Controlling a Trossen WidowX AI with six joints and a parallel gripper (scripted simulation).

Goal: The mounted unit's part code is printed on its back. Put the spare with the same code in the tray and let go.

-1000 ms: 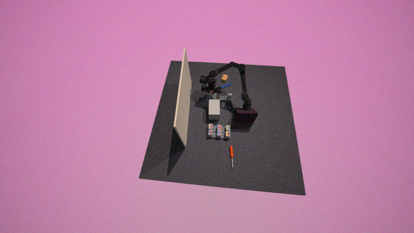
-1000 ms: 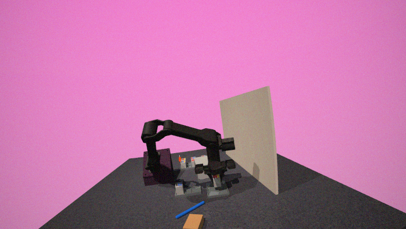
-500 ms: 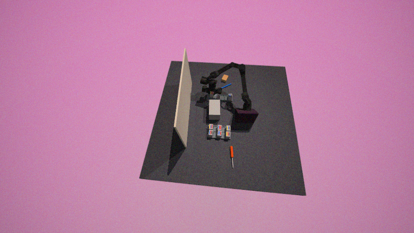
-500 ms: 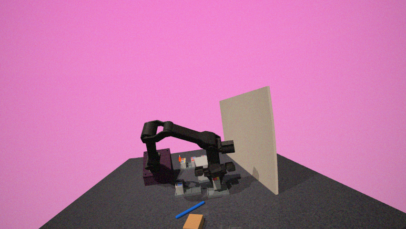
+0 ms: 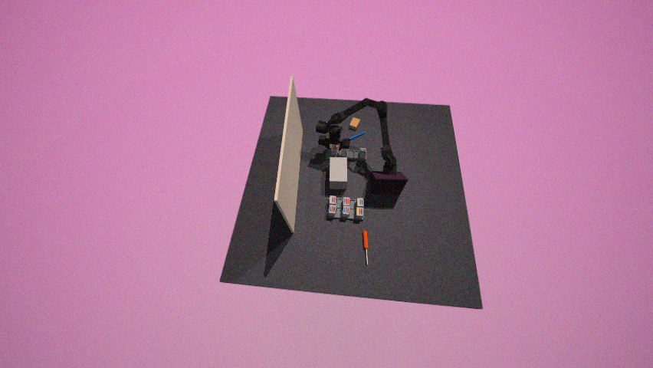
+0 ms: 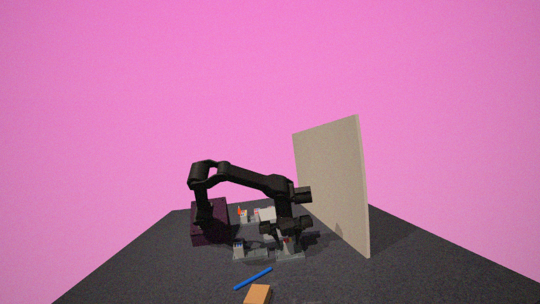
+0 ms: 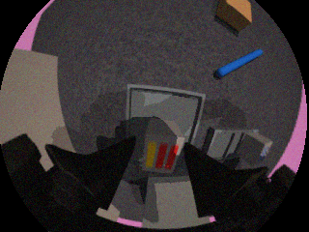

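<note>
My gripper tip is 2 cm below the grey spare. Also, from my gripper tip: blue pen (14 cm behind, 12 cm to the right, 2 cm below); then white mounted unit (3 cm behind, 19 cm to the left, 3 cm above); then grey rimmed tray (2 cm below).
</note>
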